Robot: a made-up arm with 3 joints. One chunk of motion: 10 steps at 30 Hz.
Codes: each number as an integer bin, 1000 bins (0 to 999) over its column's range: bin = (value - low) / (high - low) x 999, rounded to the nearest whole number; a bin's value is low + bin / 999 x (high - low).
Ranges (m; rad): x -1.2..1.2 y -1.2..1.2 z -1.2..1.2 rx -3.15..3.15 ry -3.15..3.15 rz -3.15..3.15
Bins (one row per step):
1: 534 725 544 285 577 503
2: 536 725 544 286 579 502
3: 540 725 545 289 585 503
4: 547 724 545 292 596 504
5: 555 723 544 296 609 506
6: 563 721 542 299 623 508
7: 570 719 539 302 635 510
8: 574 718 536 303 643 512
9: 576 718 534 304 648 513
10: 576 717 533 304 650 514
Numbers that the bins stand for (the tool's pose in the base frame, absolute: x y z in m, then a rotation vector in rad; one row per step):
1: 0.0829 0.5417 0.1069 -1.3527 0.4887 0.0221
2: 0.0877 0.5417 0.1069 -1.3464 0.5014 0.0158
3: 0.0973 0.5417 0.1093 -1.3275 0.5392 0.0221
4: 0.1141 0.5393 0.1093 -1.3086 0.6086 0.0284
5: 0.1333 0.5369 0.1069 -1.2833 0.6905 0.0410
6: 0.1526 0.5321 0.1021 -1.2644 0.7788 0.0536
7: 0.1694 0.5273 0.0949 -1.2455 0.8545 0.0662
8: 0.1790 0.5249 0.0877 -1.2392 0.9050 0.0788
9: 0.1838 0.5249 0.0829 -1.2329 0.9365 0.0851
10: 0.1838 0.5225 0.0805 -1.2329 0.9491 0.0914

